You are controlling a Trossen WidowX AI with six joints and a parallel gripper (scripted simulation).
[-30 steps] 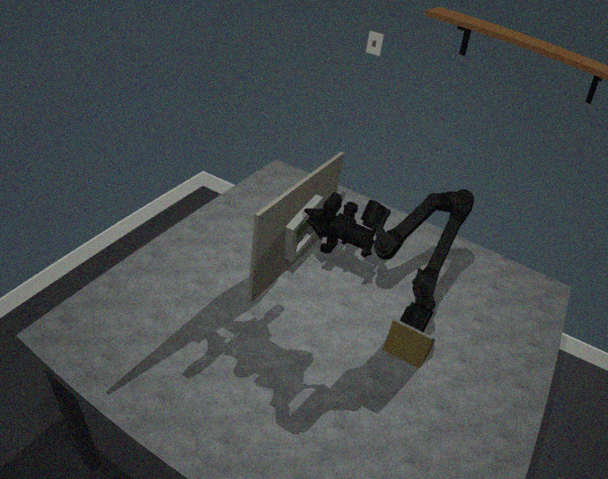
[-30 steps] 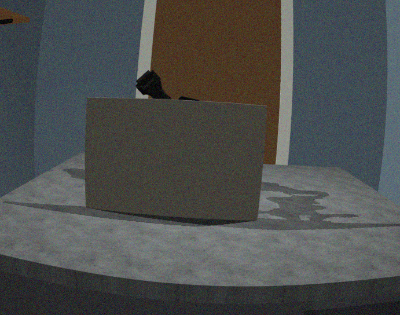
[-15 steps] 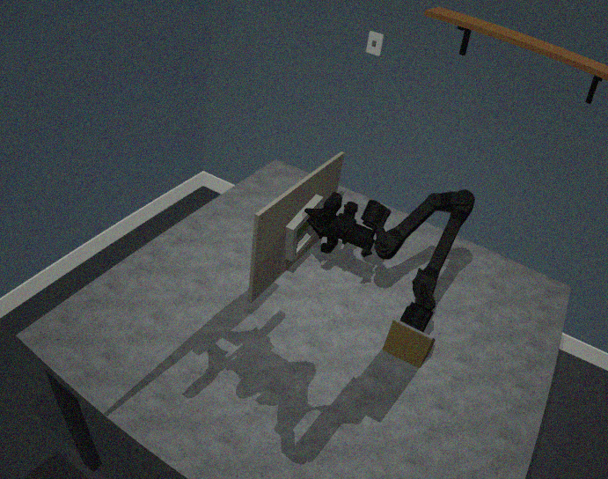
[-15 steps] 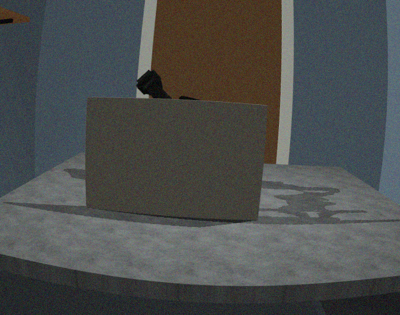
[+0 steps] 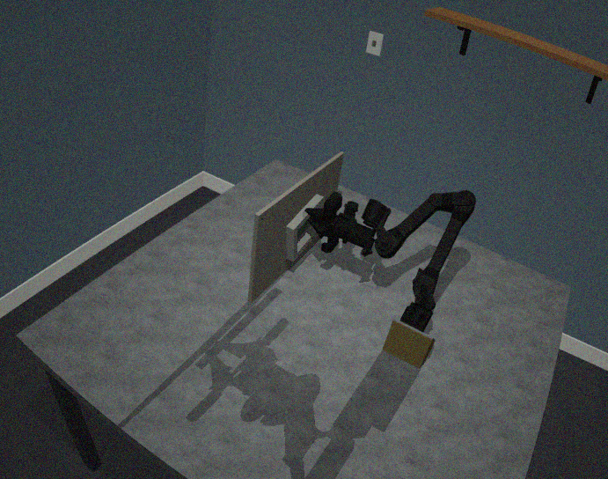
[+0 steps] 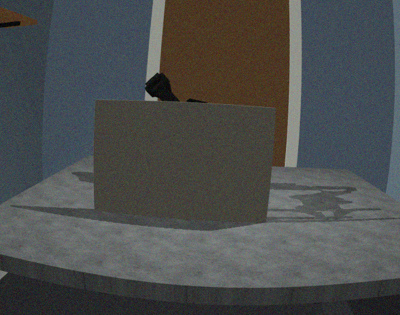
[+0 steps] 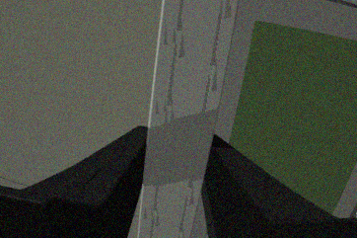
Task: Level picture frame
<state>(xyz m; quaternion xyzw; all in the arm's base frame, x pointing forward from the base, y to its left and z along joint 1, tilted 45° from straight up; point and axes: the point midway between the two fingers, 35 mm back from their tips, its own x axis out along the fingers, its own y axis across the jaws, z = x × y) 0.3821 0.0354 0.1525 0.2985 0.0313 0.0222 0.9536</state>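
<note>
Now: the picture frame 50 mm below my gripper tip. From my gripper tip the other things lie so: wall panel 60 mm below, 20 mm to the right, 20 mm ahead.
</note>
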